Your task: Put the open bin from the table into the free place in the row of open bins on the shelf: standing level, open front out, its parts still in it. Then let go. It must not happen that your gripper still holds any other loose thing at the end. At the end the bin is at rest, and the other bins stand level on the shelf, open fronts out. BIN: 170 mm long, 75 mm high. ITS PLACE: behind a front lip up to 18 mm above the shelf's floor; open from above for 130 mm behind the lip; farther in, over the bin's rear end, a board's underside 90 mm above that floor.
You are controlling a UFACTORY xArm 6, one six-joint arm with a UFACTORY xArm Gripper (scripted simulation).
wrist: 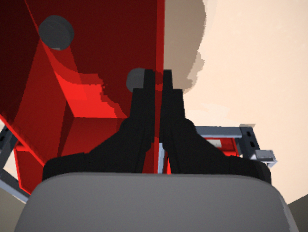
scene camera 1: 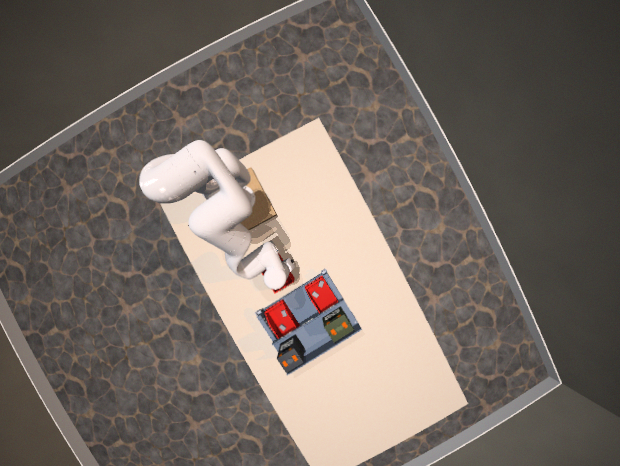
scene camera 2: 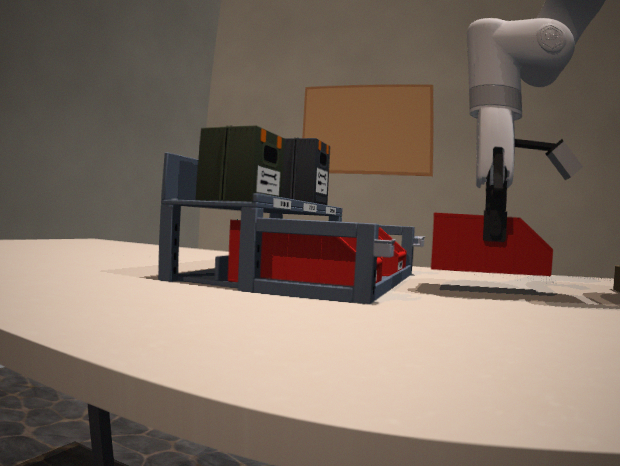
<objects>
A black box shows in scene camera 1 and in scene camera 2; in the wrist view it is out of frame. The same spot on the black box: (scene camera 2: 306, 160) is (scene camera 1: 296, 346).
</objects>
